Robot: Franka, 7 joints.
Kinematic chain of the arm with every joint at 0, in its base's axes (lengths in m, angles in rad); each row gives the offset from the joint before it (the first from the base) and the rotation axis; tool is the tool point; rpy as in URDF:
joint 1: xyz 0 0 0.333 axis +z
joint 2: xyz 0 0 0 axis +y
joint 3: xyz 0 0 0.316 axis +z
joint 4: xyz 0.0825 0 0 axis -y
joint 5: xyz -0.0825 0 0.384 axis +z
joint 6: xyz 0 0 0 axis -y
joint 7: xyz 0.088 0 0 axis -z
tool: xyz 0 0 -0.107 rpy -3.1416 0 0
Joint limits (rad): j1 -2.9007..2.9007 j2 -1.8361..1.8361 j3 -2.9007..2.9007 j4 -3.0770..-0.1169 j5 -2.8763..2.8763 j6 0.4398..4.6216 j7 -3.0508..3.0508
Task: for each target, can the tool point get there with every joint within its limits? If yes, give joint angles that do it. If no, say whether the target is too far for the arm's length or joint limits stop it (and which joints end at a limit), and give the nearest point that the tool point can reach.
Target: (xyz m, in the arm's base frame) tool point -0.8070 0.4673 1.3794
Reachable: no: too far | nearest point -0.4939 0.2860 0.9735 | short by 0.544 m
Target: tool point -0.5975 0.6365 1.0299
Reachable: no: too far | nearest point -0.4589 0.4888 0.8682 | short by 0.259 m
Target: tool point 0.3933 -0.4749 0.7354
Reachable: yes | joints 0.1369 0.4476 -1.1611 -1.3112 1.7273 3.2718 2.4091
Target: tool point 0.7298 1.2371 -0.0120
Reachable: no: too far | nearest point 0.4238 0.7185 0.1326 | short by 0.619 m
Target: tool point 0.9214 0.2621 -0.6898
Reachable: no: too far | nearest point 0.5878 0.1672 -0.2476 | short by 0.562 m
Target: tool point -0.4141 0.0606 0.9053
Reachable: yes | joints 1.7603 -0.4905 0.9757 -1.4449 1.7426 3.2988 -0.9337
